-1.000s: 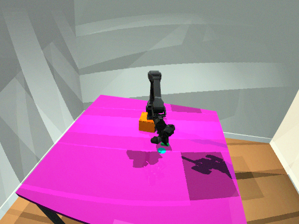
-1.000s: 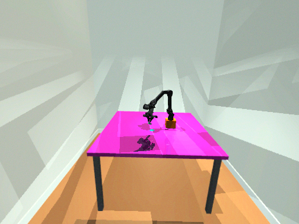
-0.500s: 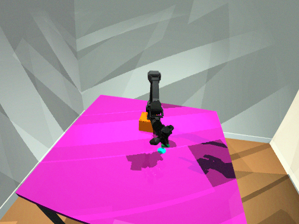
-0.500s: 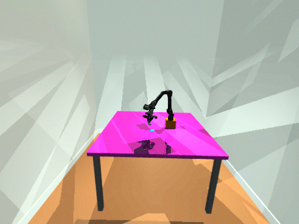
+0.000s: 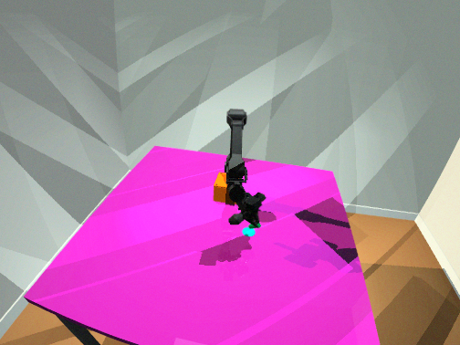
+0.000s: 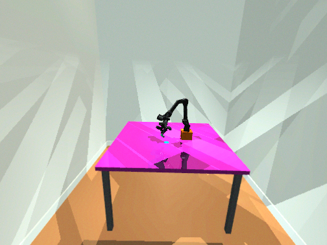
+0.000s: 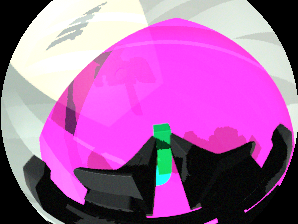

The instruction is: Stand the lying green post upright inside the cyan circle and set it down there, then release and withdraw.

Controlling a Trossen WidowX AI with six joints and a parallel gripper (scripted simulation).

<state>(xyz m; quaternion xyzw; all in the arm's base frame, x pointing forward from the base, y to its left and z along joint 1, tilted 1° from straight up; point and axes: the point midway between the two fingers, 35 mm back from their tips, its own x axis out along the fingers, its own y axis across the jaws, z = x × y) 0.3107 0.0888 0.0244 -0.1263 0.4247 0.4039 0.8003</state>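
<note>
The cyan circle lies 6 cm behind my gripper tip, 2 cm to the right of it and 10 cm below it. Round my gripper tip: green post (1 cm behind, 1 cm to the right, 2 cm below).
</note>
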